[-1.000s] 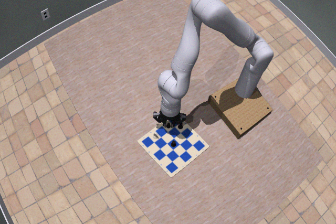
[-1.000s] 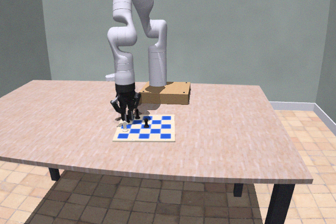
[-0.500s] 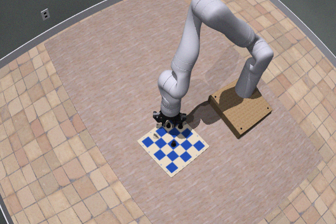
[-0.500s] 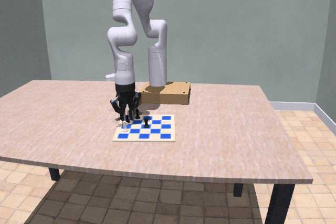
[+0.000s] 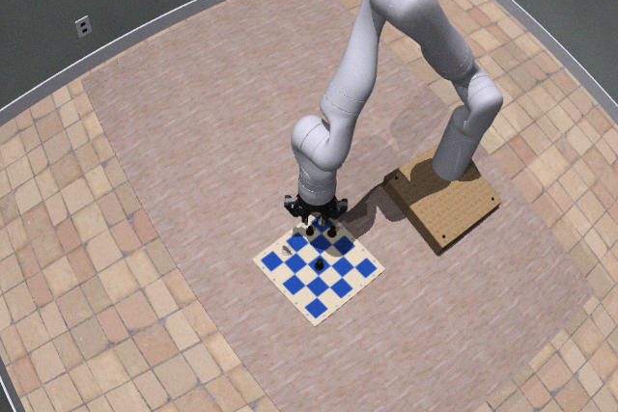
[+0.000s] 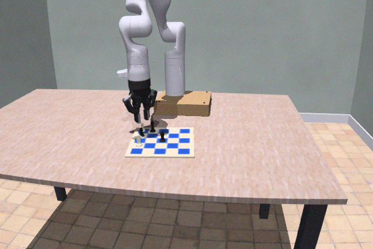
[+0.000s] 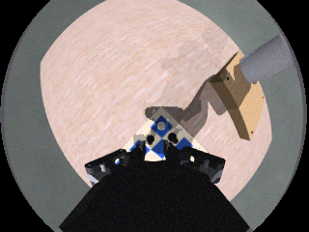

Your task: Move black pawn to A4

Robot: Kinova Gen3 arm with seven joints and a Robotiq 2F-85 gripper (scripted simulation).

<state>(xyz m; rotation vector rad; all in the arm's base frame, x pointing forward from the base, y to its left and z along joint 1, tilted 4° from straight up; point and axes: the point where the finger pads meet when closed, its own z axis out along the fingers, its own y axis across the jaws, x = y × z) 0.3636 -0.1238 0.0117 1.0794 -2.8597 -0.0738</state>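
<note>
Right now my hand is 10 mm short of the black pawn and 60 mm above it. Also, from my hand: white pawn: 30 mm behind, 60 mm below; white knight: 80 mm ahead, 10 mm to the right, 60 mm below; chessboard: 50 mm ahead, 70 mm to the left, 70 mm below.
</note>
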